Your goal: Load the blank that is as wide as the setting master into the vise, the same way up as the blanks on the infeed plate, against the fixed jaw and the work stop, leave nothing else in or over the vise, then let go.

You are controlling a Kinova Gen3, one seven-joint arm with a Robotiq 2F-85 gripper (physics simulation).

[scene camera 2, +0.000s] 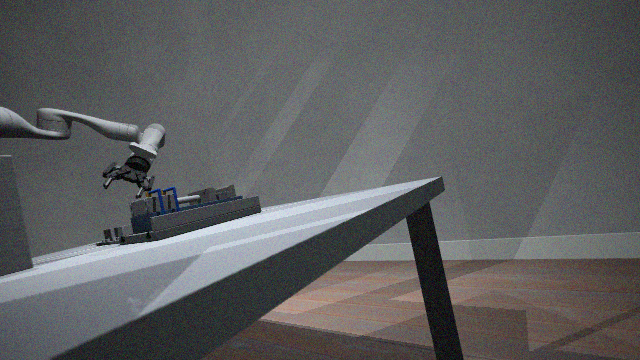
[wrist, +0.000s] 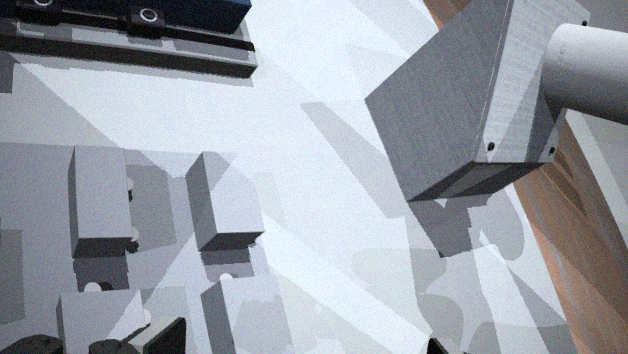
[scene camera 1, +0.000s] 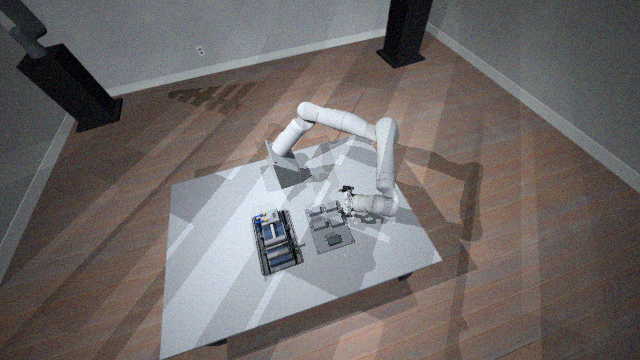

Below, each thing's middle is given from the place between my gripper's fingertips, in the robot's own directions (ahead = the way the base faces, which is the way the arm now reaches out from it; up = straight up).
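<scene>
There's the infeed plate (scene camera 1: 319, 237), and it's 150 mm below my hand, 80 mm to the right of it and 40 mm ahead of it.
</scene>
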